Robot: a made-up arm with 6 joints.
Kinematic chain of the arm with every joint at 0, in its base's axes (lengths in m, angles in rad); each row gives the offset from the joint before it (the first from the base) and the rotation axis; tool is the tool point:
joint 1: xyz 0 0 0.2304 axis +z
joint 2: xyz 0 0 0 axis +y
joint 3: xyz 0 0 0.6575 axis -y
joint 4: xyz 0 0 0 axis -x
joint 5: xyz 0.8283 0 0 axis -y
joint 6: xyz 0 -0.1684 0 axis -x
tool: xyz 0 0 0
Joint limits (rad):
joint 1: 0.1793..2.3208
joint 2: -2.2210..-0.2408
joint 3: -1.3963..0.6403
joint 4: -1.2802..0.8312
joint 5: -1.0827..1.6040
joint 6: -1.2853..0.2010
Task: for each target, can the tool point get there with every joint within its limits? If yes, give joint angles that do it. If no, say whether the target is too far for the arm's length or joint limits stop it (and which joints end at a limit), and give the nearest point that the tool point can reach.
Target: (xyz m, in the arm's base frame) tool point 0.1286 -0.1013 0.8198
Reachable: yes | joints 1.2979 -1.5587 -0.6949 -0.4571 -0.5250 -0.8700
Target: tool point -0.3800 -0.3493 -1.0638
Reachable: no: joint limits stop it (at a limit: joint 1, joint 2, joint 3, joint 4) | nearest point 0.0379 -0.0422 0.0459 | short by 1.225 m
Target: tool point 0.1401 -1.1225 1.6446
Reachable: no: too far | nearest point 0.1074 -0.8608 1.3149 | short by 0.422 m
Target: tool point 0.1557 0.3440 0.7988
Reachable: yes | joints 1.5456 -0.8107 -0.7705 0.5094 -0.4843 -0.0098
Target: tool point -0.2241 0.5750 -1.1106
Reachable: no: joint limits stop it (at a limit: joint 1, joint 2) | nearest point -0.0249 0.1600 0.0805 | short by 1.277 m
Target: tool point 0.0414 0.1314 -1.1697
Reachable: no: joint limits stop it (at a limit: joint 2, joint 3, joint 4) | nearest point 0.0170 0.0541 0.0459 | short by 1.218 m
